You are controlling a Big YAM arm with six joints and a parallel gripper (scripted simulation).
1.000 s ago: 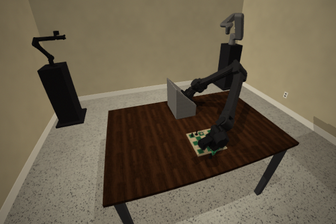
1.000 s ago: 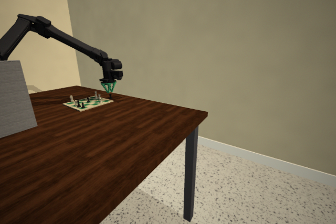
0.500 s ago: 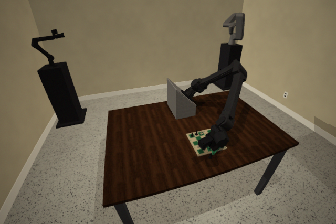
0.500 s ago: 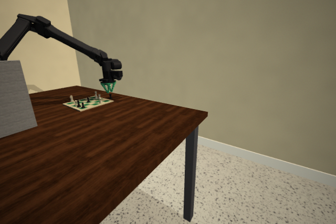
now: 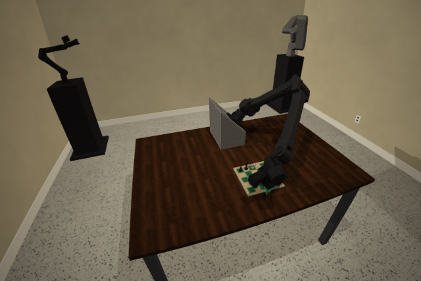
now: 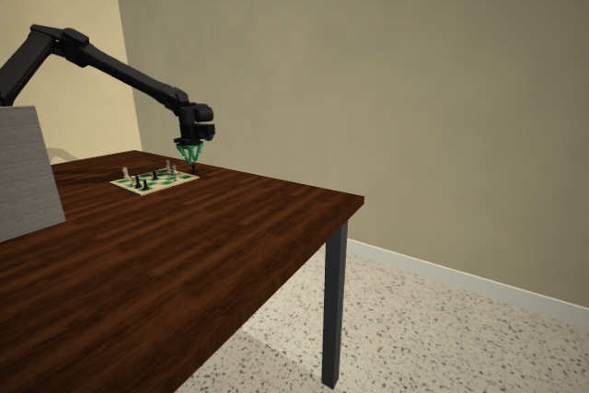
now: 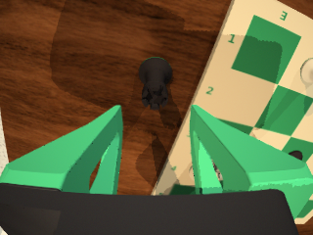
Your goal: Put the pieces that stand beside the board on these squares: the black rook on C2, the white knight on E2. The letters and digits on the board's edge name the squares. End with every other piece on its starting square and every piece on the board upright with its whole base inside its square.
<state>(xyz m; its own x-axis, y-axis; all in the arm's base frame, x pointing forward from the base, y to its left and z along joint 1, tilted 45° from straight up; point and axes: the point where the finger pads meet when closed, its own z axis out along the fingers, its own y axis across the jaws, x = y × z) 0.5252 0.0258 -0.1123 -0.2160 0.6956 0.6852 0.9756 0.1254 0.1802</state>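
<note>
Right now the black rook is 40 mm below my hand. Also, from my hand: green-and-cream chessboard (140 mm behind, 50 mm below, 40 mm to the left); white knight (180 mm to the left, 170 mm behind, 40 mm below).
</note>
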